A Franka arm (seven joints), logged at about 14 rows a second.
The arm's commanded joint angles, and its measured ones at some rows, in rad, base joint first. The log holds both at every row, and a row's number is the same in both.
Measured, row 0:
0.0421 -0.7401 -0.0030 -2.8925 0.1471 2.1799 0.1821
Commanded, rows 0 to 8:
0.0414 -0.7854 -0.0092 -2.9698 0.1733 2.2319 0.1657
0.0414 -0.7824 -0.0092 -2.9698 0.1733 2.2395 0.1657
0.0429 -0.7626 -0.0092 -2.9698 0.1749 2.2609 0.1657
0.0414 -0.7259 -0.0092 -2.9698 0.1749 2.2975 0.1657
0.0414 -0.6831 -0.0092 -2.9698 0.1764 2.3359 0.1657
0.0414 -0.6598 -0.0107 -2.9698 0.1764 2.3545 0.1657
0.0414 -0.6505 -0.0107 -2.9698 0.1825 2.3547 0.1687
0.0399 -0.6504 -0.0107 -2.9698 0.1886 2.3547 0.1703
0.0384 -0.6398 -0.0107 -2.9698 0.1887 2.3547 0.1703
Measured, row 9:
0.0404 -0.6210 -0.0058 -2.8937 0.1615 2.2914 0.1822
